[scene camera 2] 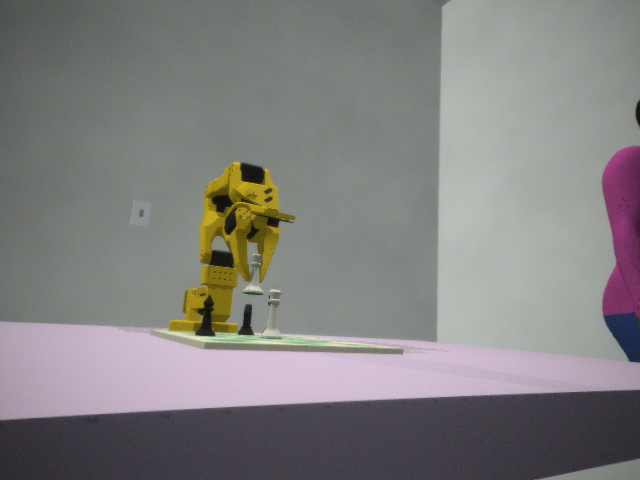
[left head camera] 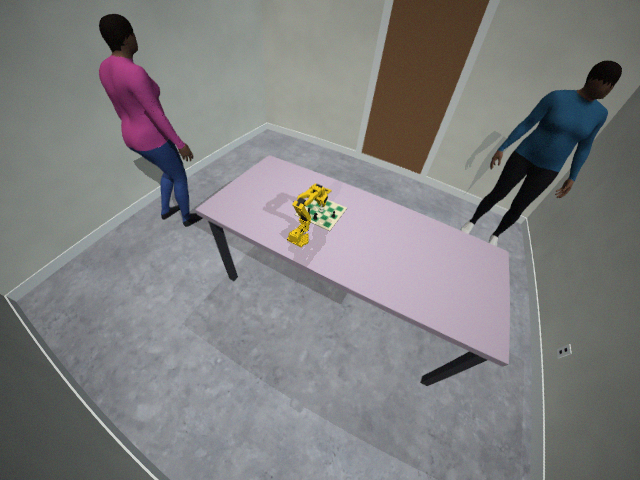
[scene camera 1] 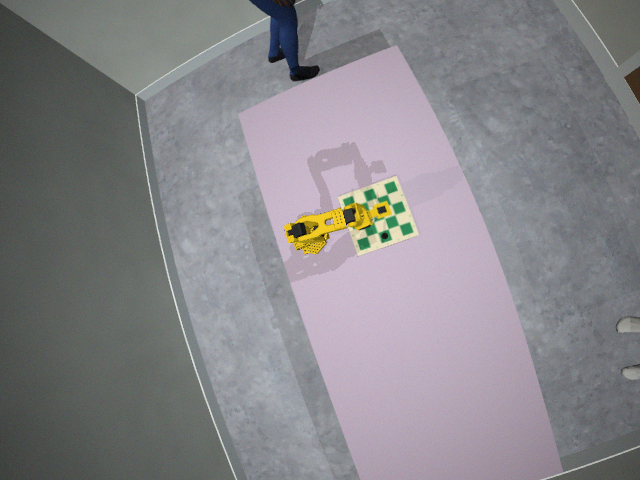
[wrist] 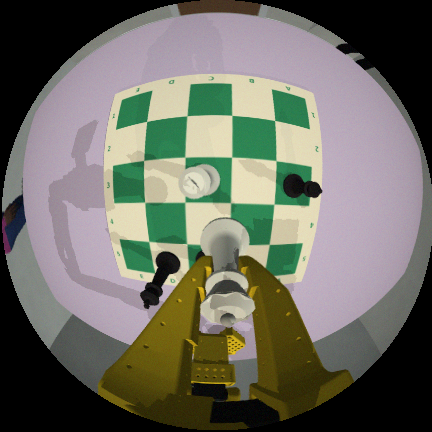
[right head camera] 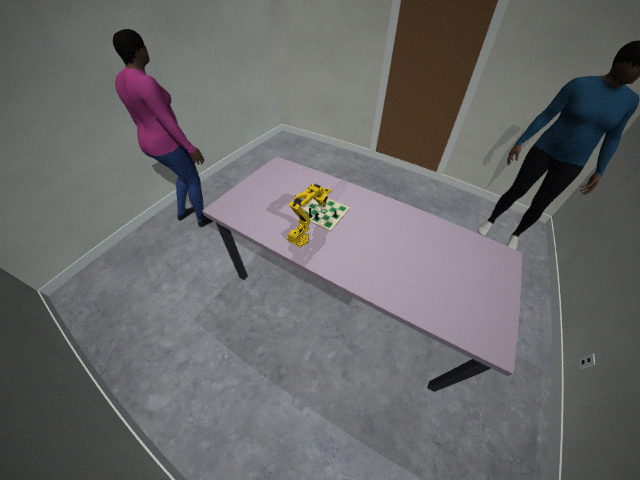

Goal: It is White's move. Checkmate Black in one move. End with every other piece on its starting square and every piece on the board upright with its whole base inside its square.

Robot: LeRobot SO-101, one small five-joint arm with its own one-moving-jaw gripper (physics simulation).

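Places are measured from the arm's base along level axes (x back, y up, z left), in centimetres.
Pixels of known places: hand, tool point: (scene camera 2: 257,279) (left head camera: 320,205) (scene camera 1: 369,217) (wrist: 211,265) (right head camera: 321,205); arm's base, link origin: (left head camera: 300,236) (wrist: 210,334) (right head camera: 300,236).
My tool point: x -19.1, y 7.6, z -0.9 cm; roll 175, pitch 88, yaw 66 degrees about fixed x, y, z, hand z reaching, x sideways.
Ahead of a thing's pixels: the offset from my tool point to its middle. Level surfaces: height alone.
My gripper (wrist: 224,261) (scene camera 2: 254,280) is shut on the white queen @(dx -0.3, dy +0.7, dz -0.5 cm) (wrist: 227,300) (scene camera 2: 255,263), holding it roughly upright above the board @(dx -3.4, dy -7.3, dz +0.6 cm) (wrist: 212,135) (scene camera 1: 413,233), its base in the air. In the wrist view the base overlaps the C4/B4 area; the exact square below is unclear. The white king @(dx -3.4, dy -3.9, dz +0.9 cm) (wrist: 200,181) (scene camera 2: 272,322) stands on C3. A black bishop-like piece @(dx -3.1, dy -4.9, dz -6.9 cm) (wrist: 295,185) (scene camera 2: 206,322) (scene camera 1: 384,236) stands on A3. The black king @(dx +4.4, dy -3.9, dz +4.7 cm) (wrist: 167,262) stands on D5. Another black piece @(dx +3.8, dy -5.1, dz +0.7 cm) (scene camera 2: 247,320) (wrist: 200,255) is at C5, mostly hidden by a jaw in the wrist view.
The board lies on a pink table @(dy -7.7 cm) (scene camera 1: 413,335) (left head camera: 413,258). The yellow arm base (left head camera: 298,237) (right head camera: 298,237) stands near the table's edge beside the board. A person in pink (left head camera: 139,113) and a person in blue (left head camera: 560,124) stand around the table.
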